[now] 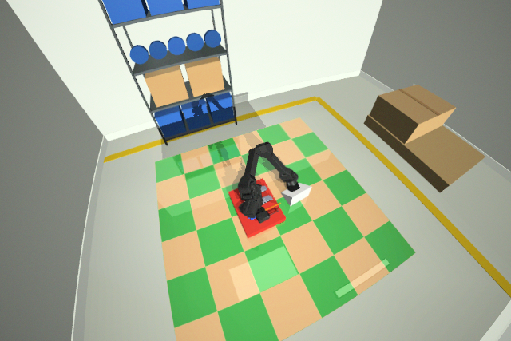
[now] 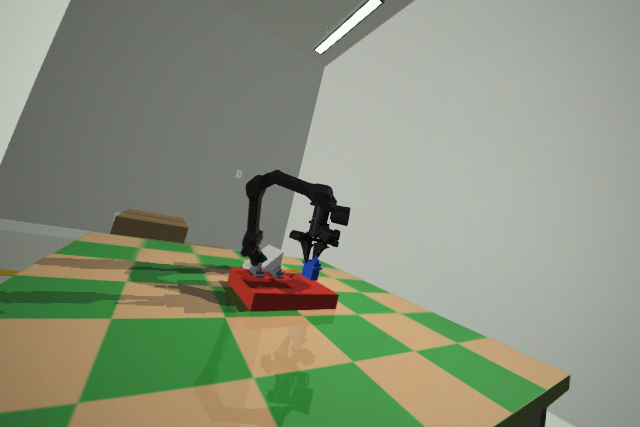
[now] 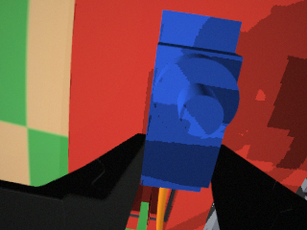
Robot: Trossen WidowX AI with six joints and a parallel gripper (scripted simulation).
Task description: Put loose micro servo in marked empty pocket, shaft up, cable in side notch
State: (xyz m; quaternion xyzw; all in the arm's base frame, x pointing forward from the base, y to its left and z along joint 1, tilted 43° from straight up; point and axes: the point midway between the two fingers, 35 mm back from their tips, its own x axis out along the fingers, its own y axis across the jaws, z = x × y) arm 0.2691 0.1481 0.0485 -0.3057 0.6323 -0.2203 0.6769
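Right now the red deck is 100 mm below my gripper tip, 70 mm to the right of it and 20 mm ahead of it.
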